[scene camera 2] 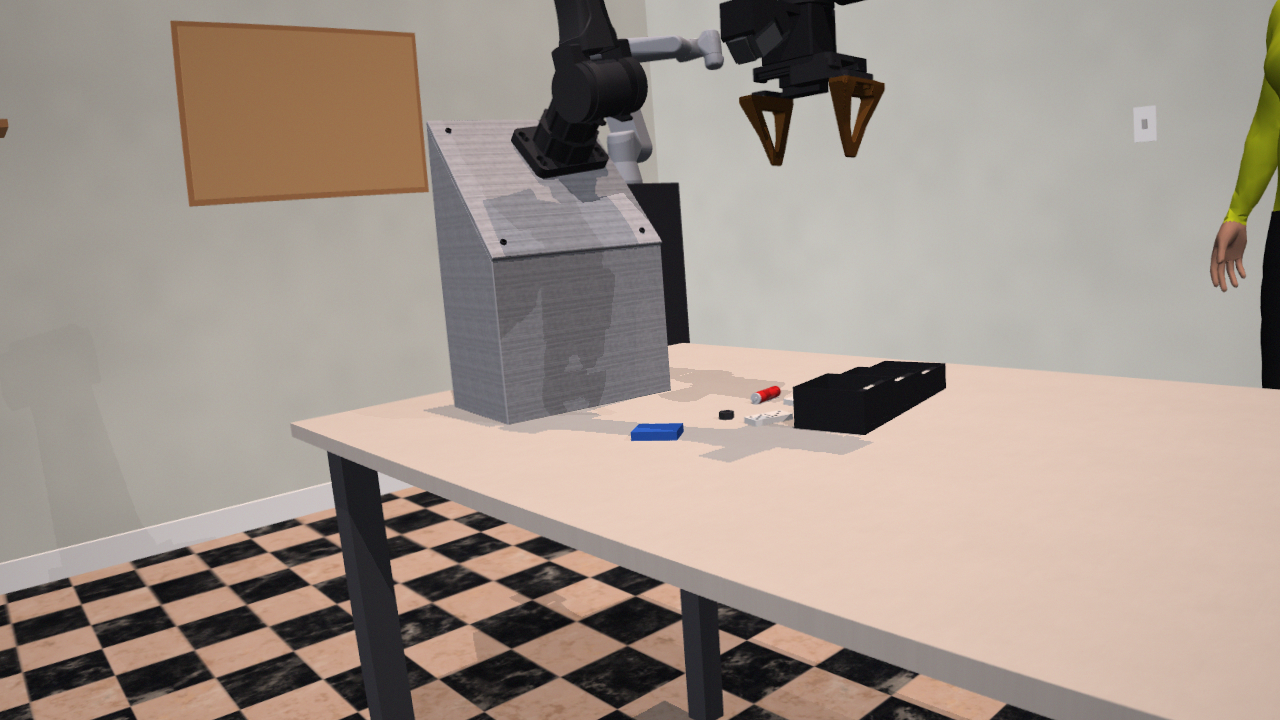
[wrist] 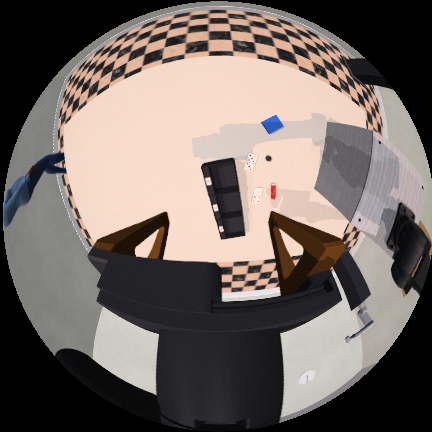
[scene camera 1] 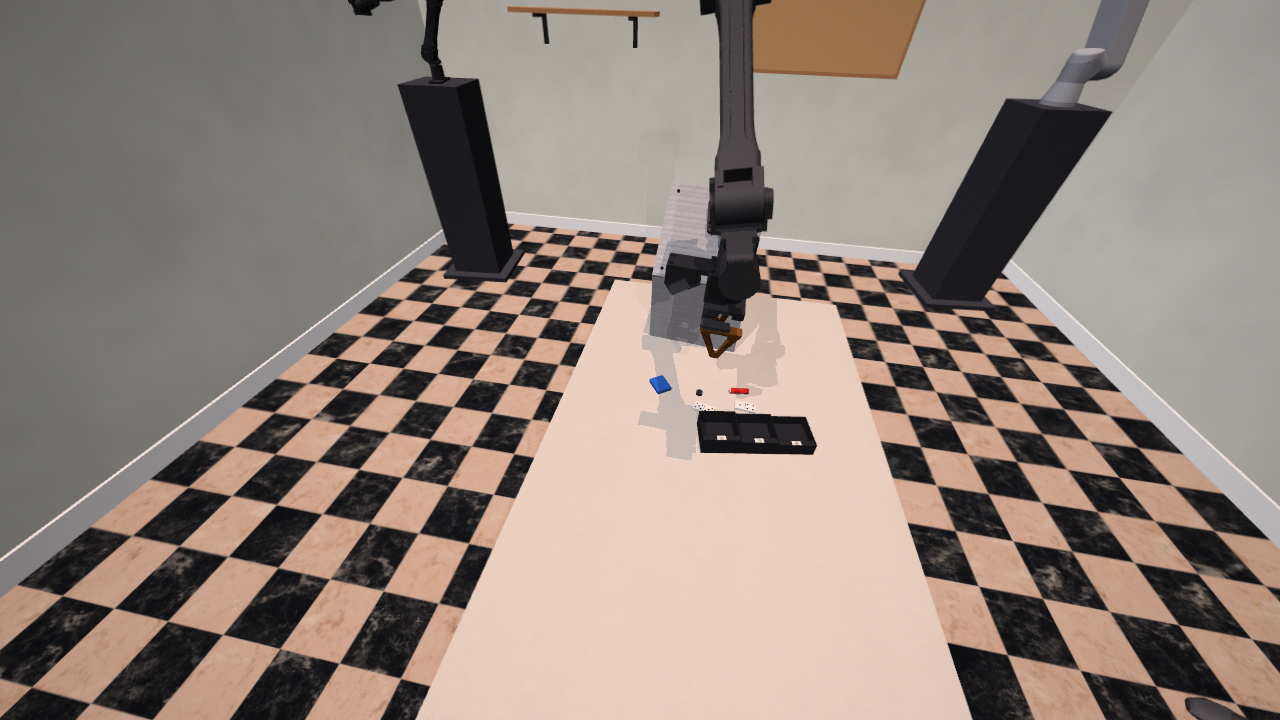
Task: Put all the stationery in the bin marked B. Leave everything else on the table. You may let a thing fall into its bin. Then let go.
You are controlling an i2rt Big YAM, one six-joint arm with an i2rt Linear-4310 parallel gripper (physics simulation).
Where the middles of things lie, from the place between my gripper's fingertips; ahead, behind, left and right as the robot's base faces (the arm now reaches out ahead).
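There's the black three-compartment bin row (scene camera 2: 858,401), and that's 260 mm below my hand, 130 mm to the left of it and 10 mm behind it. The flat blue block (scene camera 2: 662,431) is 280 mm below my hand, 90 mm to the right of it and 160 mm behind it.
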